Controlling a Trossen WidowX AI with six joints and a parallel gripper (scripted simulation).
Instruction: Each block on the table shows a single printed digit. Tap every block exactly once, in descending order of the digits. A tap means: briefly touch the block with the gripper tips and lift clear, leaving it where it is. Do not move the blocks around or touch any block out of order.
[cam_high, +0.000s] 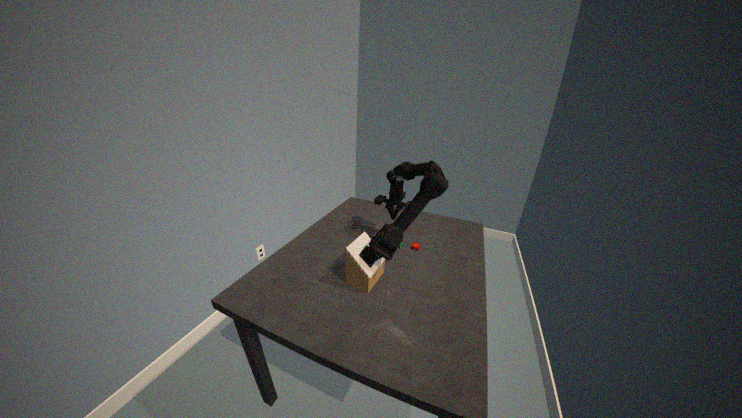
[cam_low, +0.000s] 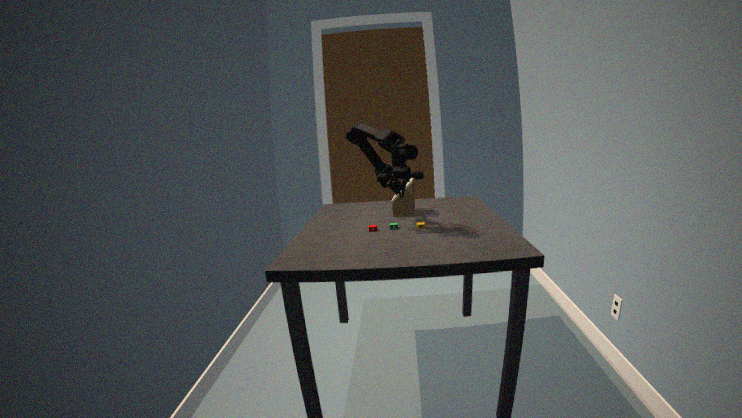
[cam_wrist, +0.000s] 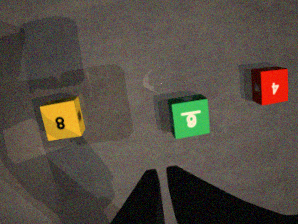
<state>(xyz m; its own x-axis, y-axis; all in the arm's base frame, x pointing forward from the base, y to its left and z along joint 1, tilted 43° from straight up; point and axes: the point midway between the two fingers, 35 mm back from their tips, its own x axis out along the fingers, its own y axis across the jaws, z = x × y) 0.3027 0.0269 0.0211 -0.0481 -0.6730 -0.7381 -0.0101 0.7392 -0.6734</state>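
My gripper tip is now 120 mm above the green block, 40 mm to the left of it and 10 mm past it. The rest, counted from my gripper tip: red block (120 mm to the right, 120 mm below, 10 mm ahead); yellow block (120 mm below, 70 mm to the left).
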